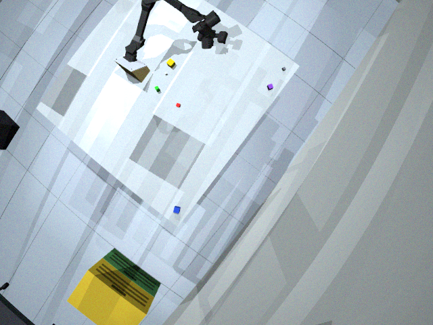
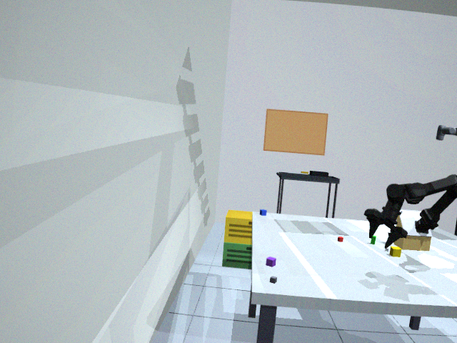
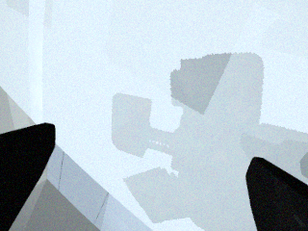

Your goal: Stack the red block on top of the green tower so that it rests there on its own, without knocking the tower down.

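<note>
Right now my gripper tip is 20 mm short of the red block, 440 mm to the left of it and 110 mm above it. Also, from my gripper tip: yellow cube (190 mm behind, 250 mm to the right, 100 mm below); then purple cube (400 mm ahead, 10 mm to the left, 100 mm below); then small grey cube (400 mm ahead, 170 mm to the left, 110 mm below).
</note>
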